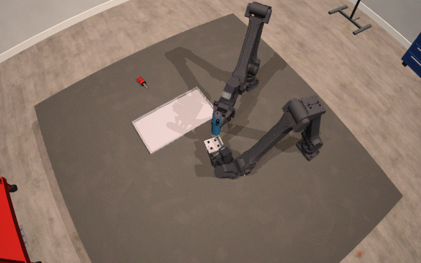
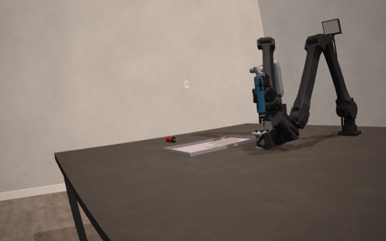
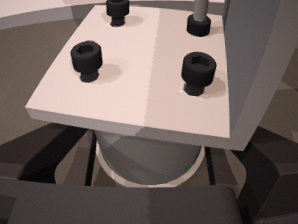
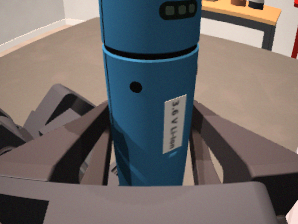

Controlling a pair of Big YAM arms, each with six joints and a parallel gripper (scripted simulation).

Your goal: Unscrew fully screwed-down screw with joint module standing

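The white bracket plate is 50 mm above my left hand. The rest, counted from my left hand: red tool 580 mm to the right, 90 mm ahead, 10 mm below; flat white tray 260 mm to the right, 60 mm ahead, 20 mm below.
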